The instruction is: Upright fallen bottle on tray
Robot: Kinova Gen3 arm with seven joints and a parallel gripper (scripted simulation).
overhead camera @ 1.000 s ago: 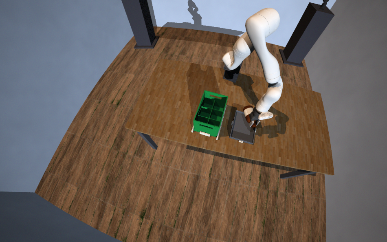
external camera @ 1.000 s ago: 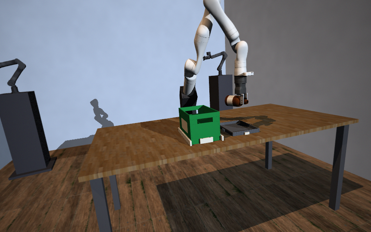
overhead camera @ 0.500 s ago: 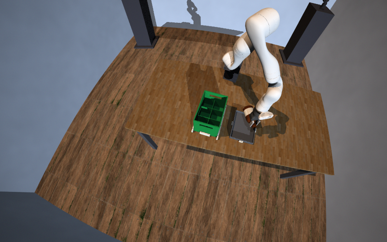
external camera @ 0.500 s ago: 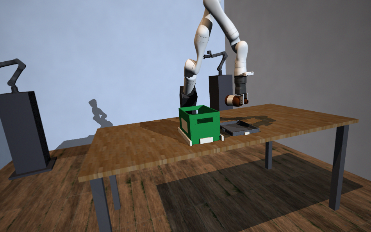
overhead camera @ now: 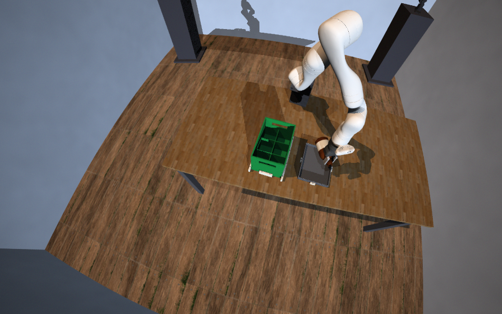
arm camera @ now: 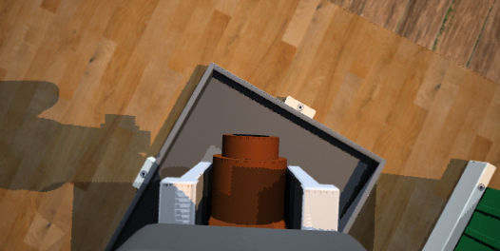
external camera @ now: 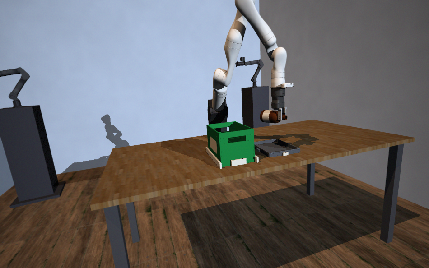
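The brown bottle is 5 cm behind my hand, 1 cm to the right of it and 1 cm below it. Round my hand: green crate 29 cm to the right, 12 cm below, 11 cm behind; tray 19 cm below, 7 cm behind, 1 cm to the right.
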